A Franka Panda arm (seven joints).
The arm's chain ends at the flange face. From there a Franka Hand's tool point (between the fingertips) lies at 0.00 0.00 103.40 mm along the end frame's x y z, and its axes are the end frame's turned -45 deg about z.
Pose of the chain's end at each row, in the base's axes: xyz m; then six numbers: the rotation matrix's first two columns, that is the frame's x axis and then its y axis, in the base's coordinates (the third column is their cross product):
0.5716 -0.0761 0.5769 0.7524 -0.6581 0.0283 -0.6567 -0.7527 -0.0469
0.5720 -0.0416 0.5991 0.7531 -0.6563 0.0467 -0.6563 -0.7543 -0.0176
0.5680 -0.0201 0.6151 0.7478 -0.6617 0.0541 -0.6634 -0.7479 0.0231
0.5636 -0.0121 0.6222 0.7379 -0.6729 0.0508 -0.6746 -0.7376 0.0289
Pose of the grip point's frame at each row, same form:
0.5770 -0.0744 0.4737 0.9964 0.0669 0.0532 0.0677 -0.9976 -0.0132
0.5768 -0.0434 0.4958 0.9966 0.0693 0.0455 0.0684 -0.9974 0.0206
0.5706 -0.0256 0.5119 0.9979 0.0610 0.0219 0.0597 -0.9967 0.0546
0.5655 -0.0178 0.5190 0.9988 0.0457 0.0155 0.0448 -0.9974 0.0564

